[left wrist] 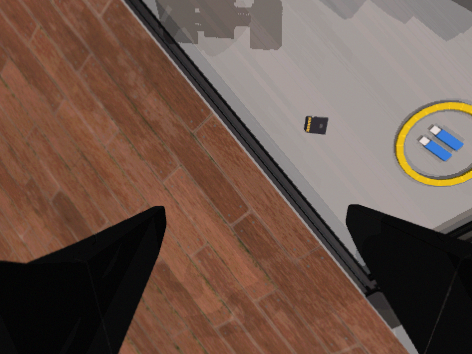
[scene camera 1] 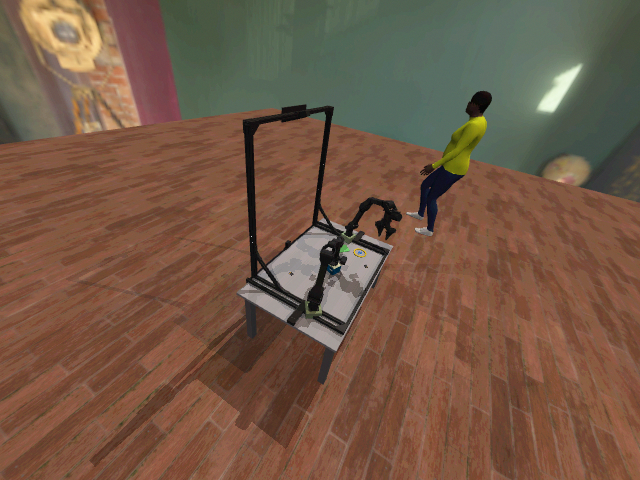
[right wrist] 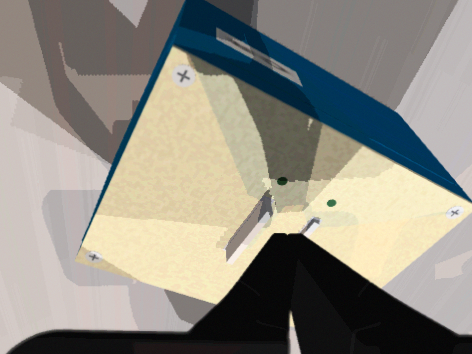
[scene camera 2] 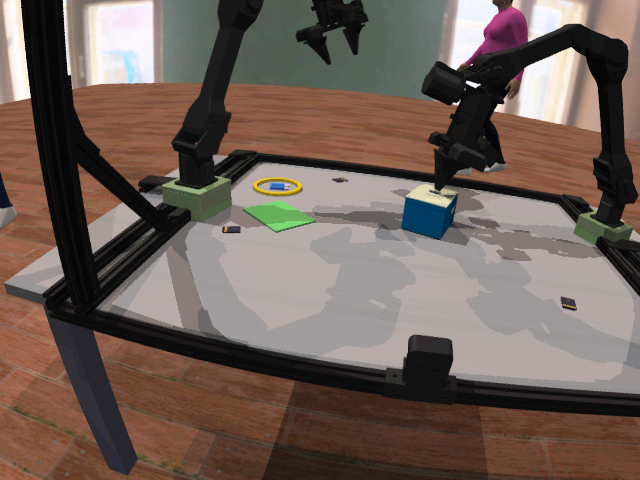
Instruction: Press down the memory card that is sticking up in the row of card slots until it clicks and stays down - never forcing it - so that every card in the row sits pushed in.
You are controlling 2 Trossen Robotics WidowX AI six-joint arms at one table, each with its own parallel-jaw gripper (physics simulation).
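Places are measured from the left arm's base along level axes (x ahead, y left, z up), in metres.
Pixels of known places: left gripper, fingertip midpoint: (left wrist: 256,214) (scene camera 1: 382,238) (scene camera 2: 343,59); right gripper, fingertip midpoint: (right wrist: 286,247) (scene camera 2: 437,190); left arm's base at its link origin: (scene camera 1: 348,234) (scene camera 2: 196,182); right arm's base at its link origin: (scene camera 1: 313,307) (scene camera 2: 606,220).
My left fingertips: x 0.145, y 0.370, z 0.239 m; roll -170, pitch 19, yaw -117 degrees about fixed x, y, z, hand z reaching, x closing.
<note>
For each thing: its top centre in the pictures, then the offset to it from my left fingertips. "spot": a spot on its surface instead.
- blue box at its top centre: (right wrist: 270,231) (scene camera 2: 433,195) (scene camera 1: 333,263) dz -0.230, dx +0.284, dy -0.201 m
- long grey card at its top centre: (right wrist: 247,241) dz -0.223, dx +0.284, dy -0.192 m
- shorter pale card edge at a spot on its surface: (right wrist: 311,226) spot: dz -0.227, dx +0.293, dy -0.210 m
- yellow ring at its top centre: (left wrist: 444,145) (scene camera 2: 277,185) dz -0.290, dx -0.069, dy -0.176 m
- green sheet at its top centre: (scene camera 2: 278,214) dz -0.293, dx +0.012, dy -0.316 m
A blue box (scene camera 1: 333,270) (scene camera 2: 427,217) (right wrist: 350,112) with a cream top stands on the table. In the right wrist view, a long grey card (right wrist: 248,231) shows at the left of the row and looks raised above the top. A shorter pale card edge (right wrist: 311,226) shows right of it, partly behind the fingertips; other slots are hidden. My right gripper (scene camera 2: 438,189) (right wrist: 285,247) is shut and empty, pointing down with its tips at the box top between these two cards; contact cannot be told. My left gripper (scene camera 1: 383,235) (scene camera 2: 342,57) (left wrist: 256,214) is open and empty, high beyond the table's far edge.
Loose dark cards (scene camera 2: 231,229) (scene camera 2: 339,179) (scene camera 2: 568,303) (left wrist: 316,125) lie on the table. A yellow ring (scene camera 2: 277,193) (left wrist: 400,145) surrounds blue sticks (scene camera 2: 279,186) (left wrist: 449,139). A green sheet (scene camera 2: 279,215) lies nearby. A black camera block (scene camera 2: 428,361) stands on the near rail.
</note>
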